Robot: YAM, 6 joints.
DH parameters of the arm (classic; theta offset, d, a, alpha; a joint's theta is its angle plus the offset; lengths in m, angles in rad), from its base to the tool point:
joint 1: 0 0.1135 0.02 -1.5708
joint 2: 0 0 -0.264 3.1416
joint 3: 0.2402 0 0.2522 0
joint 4: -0.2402 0 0.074 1.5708
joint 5: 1.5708 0 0 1.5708
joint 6: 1.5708 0.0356 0 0
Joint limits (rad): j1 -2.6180..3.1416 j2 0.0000..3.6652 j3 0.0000..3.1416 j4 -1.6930..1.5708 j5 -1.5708..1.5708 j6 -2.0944..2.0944
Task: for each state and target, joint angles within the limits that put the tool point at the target. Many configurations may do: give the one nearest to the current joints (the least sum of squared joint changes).
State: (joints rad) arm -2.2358 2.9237 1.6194 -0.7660 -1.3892 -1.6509
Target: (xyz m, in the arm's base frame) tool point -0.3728 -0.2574 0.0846
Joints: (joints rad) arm -2.6151 2.4598 1.7410 -0.8165 -1.4249 -1.6509
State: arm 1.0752 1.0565 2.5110 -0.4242 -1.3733 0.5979
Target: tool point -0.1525 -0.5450 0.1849
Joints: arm 1.3596 0.1219 3.0267 -0.2804 -1.3659 0.5979
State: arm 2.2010 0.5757 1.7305 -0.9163 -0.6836 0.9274
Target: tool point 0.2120 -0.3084 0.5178
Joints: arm 2.2280 0.4008 2.3972 -0.4757 -0.6152 0.9274
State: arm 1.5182 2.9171 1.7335 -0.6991 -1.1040 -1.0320
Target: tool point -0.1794 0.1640 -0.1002
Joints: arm 2.2676 2.8208 1.1882 -0.9288 -1.1386 -1.0320
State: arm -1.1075 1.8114 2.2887 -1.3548 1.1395 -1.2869
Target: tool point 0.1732 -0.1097 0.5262
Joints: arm -0.4106 1.4923 2.2476 -1.5097 1.0835 -1.2869
